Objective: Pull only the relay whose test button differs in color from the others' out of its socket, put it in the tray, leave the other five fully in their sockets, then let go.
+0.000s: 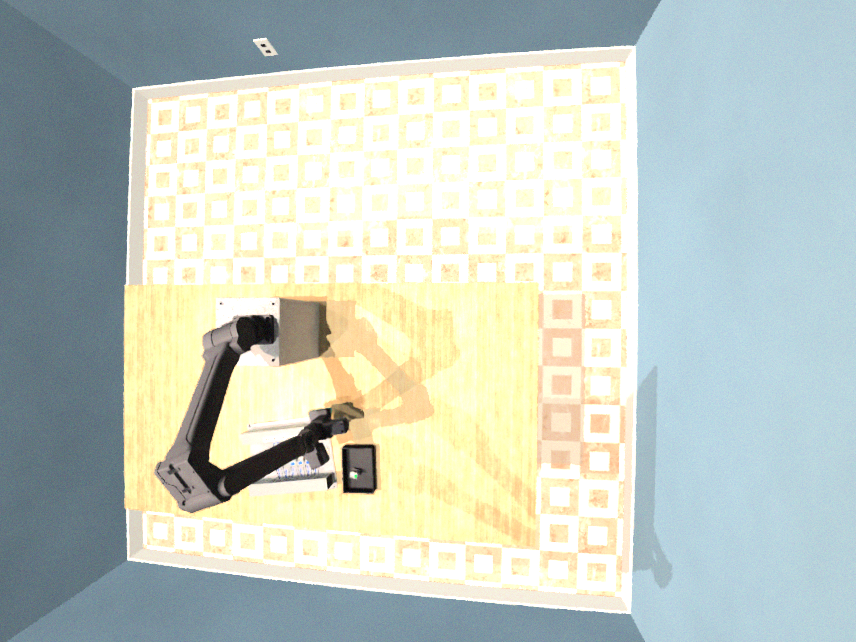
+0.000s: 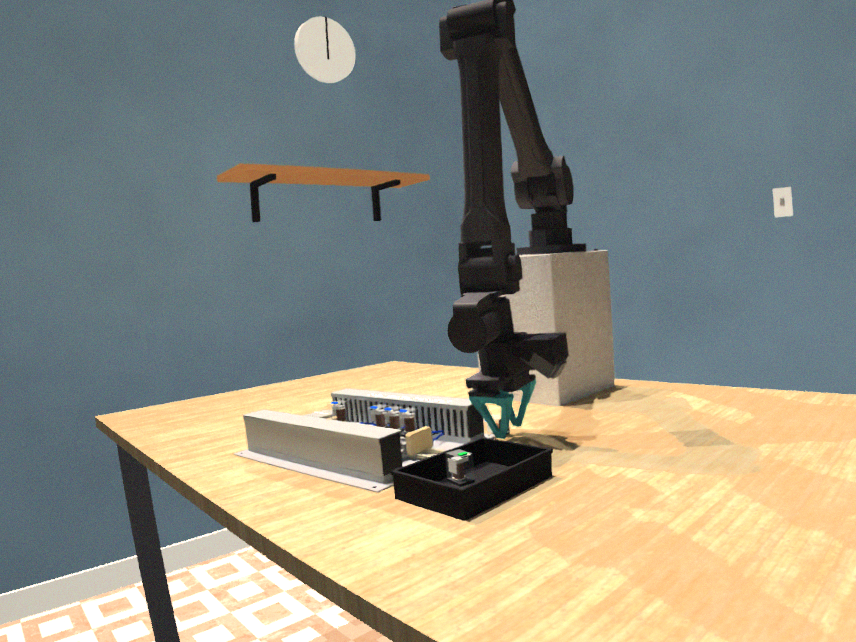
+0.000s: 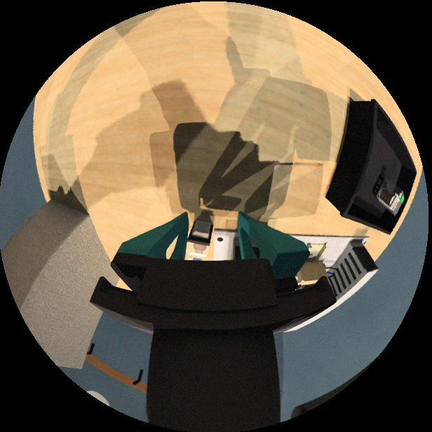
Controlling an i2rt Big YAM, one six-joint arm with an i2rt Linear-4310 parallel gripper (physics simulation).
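Places are measured from the arm's base along level axes (x ahead, y left, z up), in centimetres.
Pixels of known places: gripper, fingertip midpoint: [image 1: 331, 414] [image 2: 509, 432]; arm's base, link origin: [image 1: 254, 329] [image 2: 551, 253].
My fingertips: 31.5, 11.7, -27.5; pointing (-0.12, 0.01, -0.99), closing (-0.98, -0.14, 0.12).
Note:
Ahead of a thing's pixels: the offset from my fingertips to its top centre, as dx, dy, dz. "spot": to the spot under its first point.
The relay with the green test button @[+20.4, +8.9, +3.8] [image 1: 354, 474] [image 2: 457, 467] [image 3: 390, 200] stands in the black tray @[spot: +26.8, +10.3, +1.9] [image 1: 359, 491] [image 2: 432, 496] [image 3: 351, 150]. Several relays with blue buttons @[+14.8, -9.6, +6.1] [image 2: 392, 417] sit between the ducts of the white panel @[+15.7, -16.3, +0.2] [image 2: 331, 478] [image 3: 225, 250]; their seating is too small to judge. A loose relay [image 3: 201, 232] with a black base lies on the table beside the panel's edge, with a bit of blue at its far end. My gripper [image 2: 510, 429] [image 3: 212, 217] is open, low over the table beside the tray; the loose relay shows between its teal fingers, not gripped.
Two raised slotted ducts @[+24.9, -15.1, +5.5] [image 2: 321, 442] [image 3: 350, 267] run along the panel's sides. A tan block @[+14.3, -4.8, +3.2] [image 2: 419, 440] [image 3: 311, 271] stands at the panel's end near the tray. The arm's grey pedestal [image 1: 300, 331] [image 2: 580, 324] [image 3: 55, 280] stands on the table behind the gripper.

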